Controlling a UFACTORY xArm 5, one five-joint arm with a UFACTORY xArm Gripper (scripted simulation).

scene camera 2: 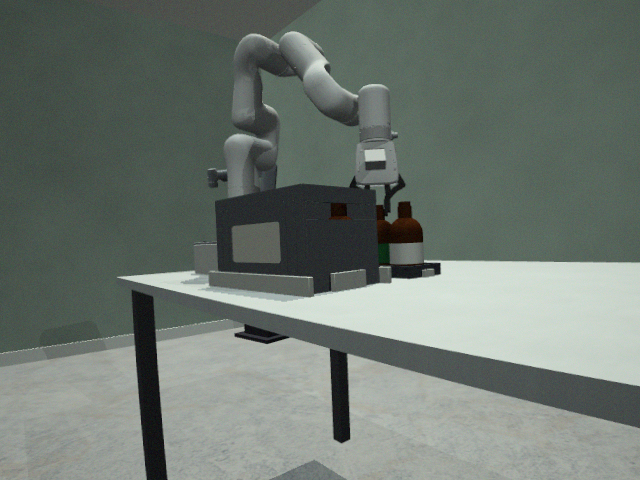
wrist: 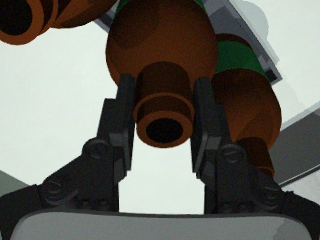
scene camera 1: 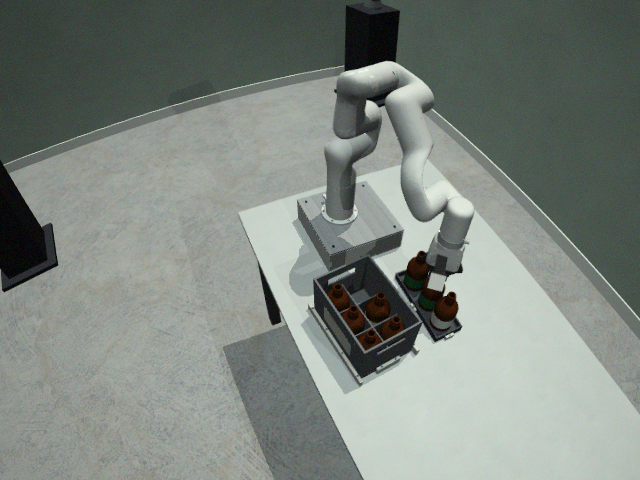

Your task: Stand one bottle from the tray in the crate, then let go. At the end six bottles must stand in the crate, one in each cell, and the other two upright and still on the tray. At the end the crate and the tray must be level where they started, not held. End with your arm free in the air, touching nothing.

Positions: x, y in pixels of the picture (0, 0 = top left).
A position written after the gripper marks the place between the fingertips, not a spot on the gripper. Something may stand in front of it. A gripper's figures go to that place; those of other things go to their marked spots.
Scene:
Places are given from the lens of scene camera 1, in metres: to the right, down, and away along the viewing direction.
gripper point(scene camera 1: 436, 279): 0.35, 0.12, 1.22
dark grey crate point(scene camera 1: 367, 280): 0.15, 0.13, 1.30
dark tray point(scene camera 1: 412, 296): 0.30, 0.18, 1.34

